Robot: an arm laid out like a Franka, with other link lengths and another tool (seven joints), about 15 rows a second.
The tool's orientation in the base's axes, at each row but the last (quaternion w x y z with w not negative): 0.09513 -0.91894 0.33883 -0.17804; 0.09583 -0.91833 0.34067 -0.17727; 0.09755 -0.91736 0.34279 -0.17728; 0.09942 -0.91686 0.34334 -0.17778; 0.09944 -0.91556 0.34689 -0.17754; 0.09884 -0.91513 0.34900 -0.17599; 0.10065 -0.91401 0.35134 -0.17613; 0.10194 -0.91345 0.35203 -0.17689; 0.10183 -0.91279 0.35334 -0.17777; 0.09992 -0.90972 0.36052 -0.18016
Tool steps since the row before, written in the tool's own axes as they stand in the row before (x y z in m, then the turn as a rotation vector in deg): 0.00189 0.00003 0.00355 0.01 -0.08 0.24; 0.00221 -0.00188 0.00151 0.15 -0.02 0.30; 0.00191 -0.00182 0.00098 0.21 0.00 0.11; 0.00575 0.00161 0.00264 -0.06 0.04 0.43; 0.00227 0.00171 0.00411 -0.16 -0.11 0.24; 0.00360 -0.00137 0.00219 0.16 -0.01 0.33; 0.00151 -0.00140 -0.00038 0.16 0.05 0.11; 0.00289 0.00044 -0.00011 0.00 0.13 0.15; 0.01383 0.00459 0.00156 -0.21 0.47 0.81; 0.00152 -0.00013 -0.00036 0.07 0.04 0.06
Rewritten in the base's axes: 0.00271 -0.00107 -0.00277 0.15 0.07 -0.19; 0.00326 0.00003 -0.00025 0.23 -0.07 -0.23; 0.00281 0.00015 0.00014 0.19 -0.13 -0.05; 0.00412 -0.00486 -0.00143 0.10 0.04 -0.42; 0.00217 -0.00254 -0.00371 0.05 0.20 -0.23; 0.00418 -0.00129 -0.00068 0.25 -0.08 -0.26; 0.00174 -0.00002 0.00116 0.12 -0.14 -0.08; 0.00168 -0.00229 0.00069 -0.02 -0.09 -0.18; 0.00733 -0.01268 0.00063 -0.11 -0.15 -0.94; 0.00096 -0.00098 0.00076 0.05 -0.07 -0.05
